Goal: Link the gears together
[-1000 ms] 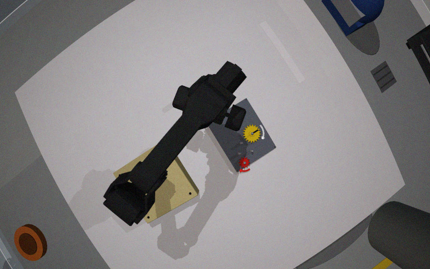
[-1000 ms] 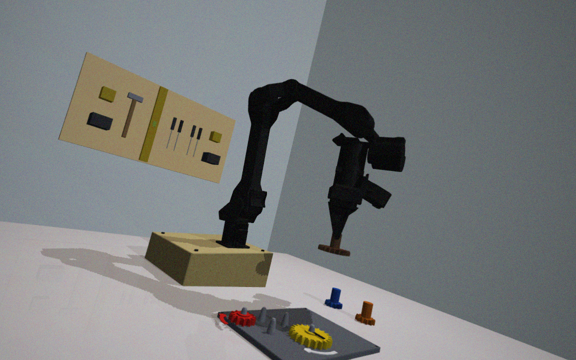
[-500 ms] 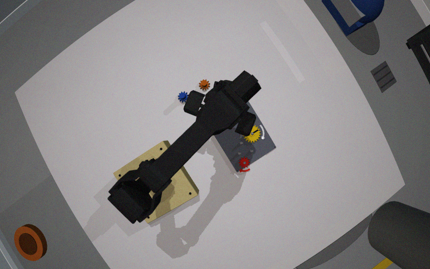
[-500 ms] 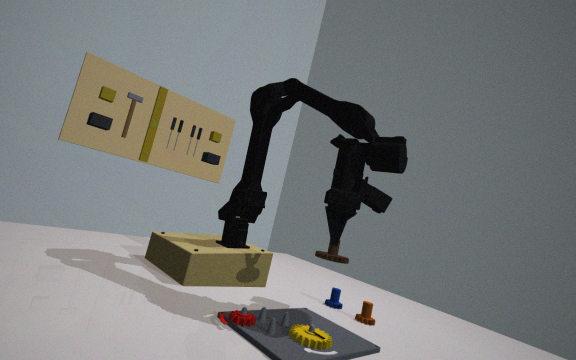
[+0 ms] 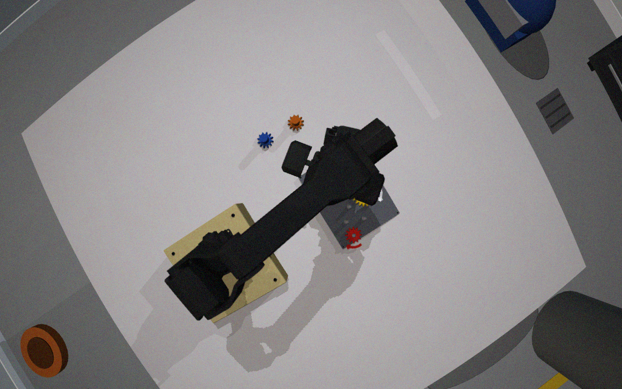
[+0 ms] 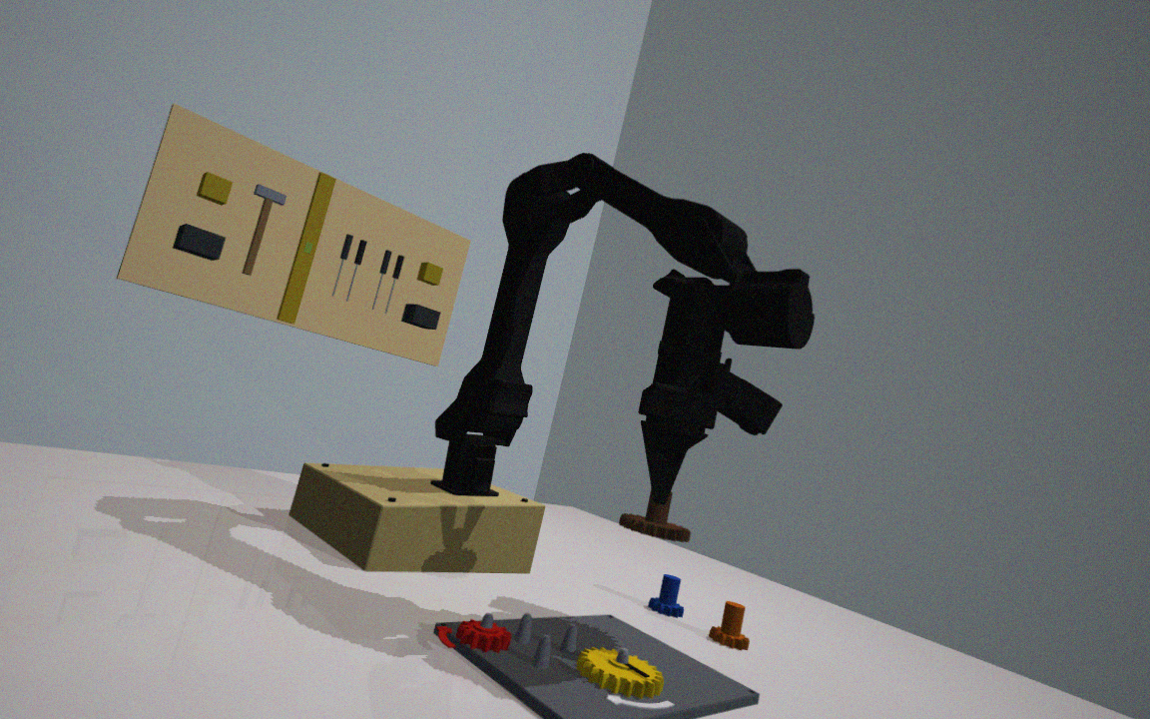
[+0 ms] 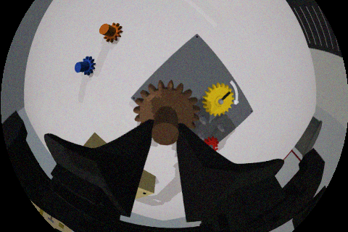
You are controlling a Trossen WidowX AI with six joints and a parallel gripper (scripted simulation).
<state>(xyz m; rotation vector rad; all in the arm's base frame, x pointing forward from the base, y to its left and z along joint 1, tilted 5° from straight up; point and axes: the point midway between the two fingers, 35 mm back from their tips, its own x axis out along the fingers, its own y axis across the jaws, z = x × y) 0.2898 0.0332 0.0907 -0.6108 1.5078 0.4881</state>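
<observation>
The red gear is 10 mm behind my gripper tip, 150 mm to the right of it and 120 mm below it. Also, from my gripper tip: brown gear: 10 mm below; then yellow gear: 60 mm ahead, 80 mm to the right, 120 mm below; then orange gear: 160 mm to the left, 120 mm below.
</observation>
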